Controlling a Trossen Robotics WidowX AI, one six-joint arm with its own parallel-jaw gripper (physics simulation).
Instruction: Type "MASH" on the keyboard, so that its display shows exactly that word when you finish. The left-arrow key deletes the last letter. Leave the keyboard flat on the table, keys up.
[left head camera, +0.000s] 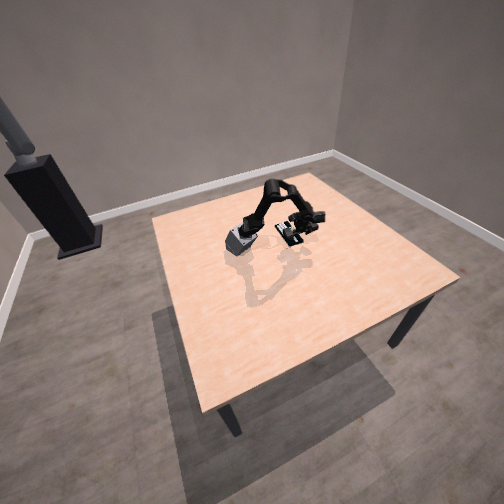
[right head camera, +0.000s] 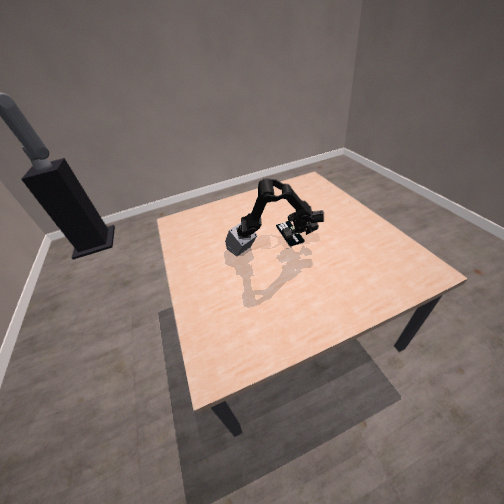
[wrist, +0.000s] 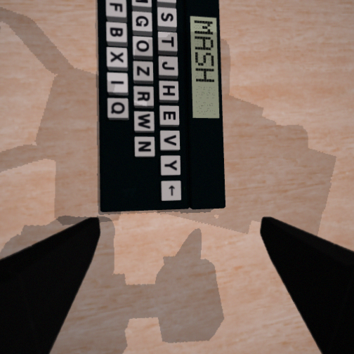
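The black keyboard (left head camera: 296, 240) (right head camera: 298, 241) (wrist: 150, 185) lies flat on the table with its white letter keys up. In the wrist view its display (wrist: 205, 67) reads "MASH". The left-arrow key (wrist: 171, 191) is at the keyboard's near end, beside the Y key (wrist: 170, 165). Part of the keyboard runs out of the top of the wrist view. My gripper (wrist: 181, 224) is open and empty, with its fingertips wide apart just beyond the arrow-key end. In both head views the gripper is over the keyboard and hides part of it.
The arm's grey base (left head camera: 240, 241) (right head camera: 240, 241) stands on the wooden table (left head camera: 300, 310) (right head camera: 300, 310), to the left of the keyboard. A black pedestal (left head camera: 52, 205) (right head camera: 67, 205) with a grey arm stands on the floor at the left. Arm shadows fall across the table.
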